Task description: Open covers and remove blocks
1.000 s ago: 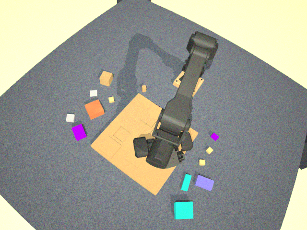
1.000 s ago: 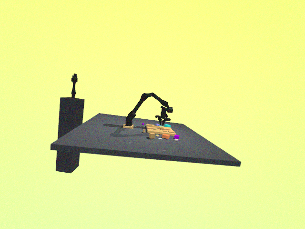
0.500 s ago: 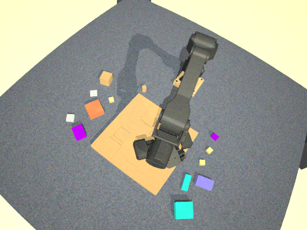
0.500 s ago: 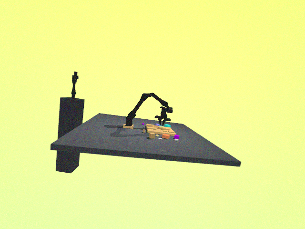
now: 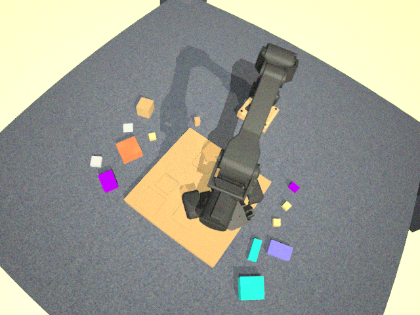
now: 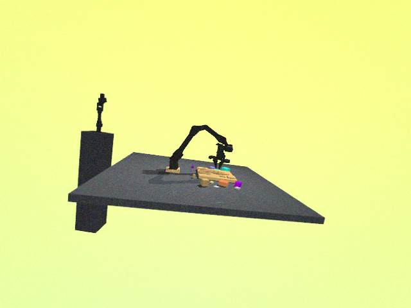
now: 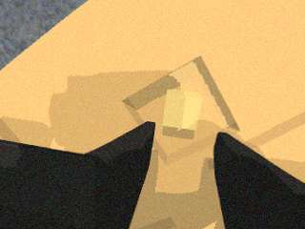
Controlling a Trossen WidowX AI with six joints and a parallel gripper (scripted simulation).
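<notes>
The tan cube lies 10 cm behind my gripper tip, 39 cm to the right of it and 3 cm below it. Round my gripper tip: cyan cube (9 cm ahead, 20 cm to the left, 3 cm below); lilac block (4 cm behind, 20 cm to the left, 4 cm below); cyan bar (1 cm ahead, 14 cm to the left, 4 cm below).
</notes>
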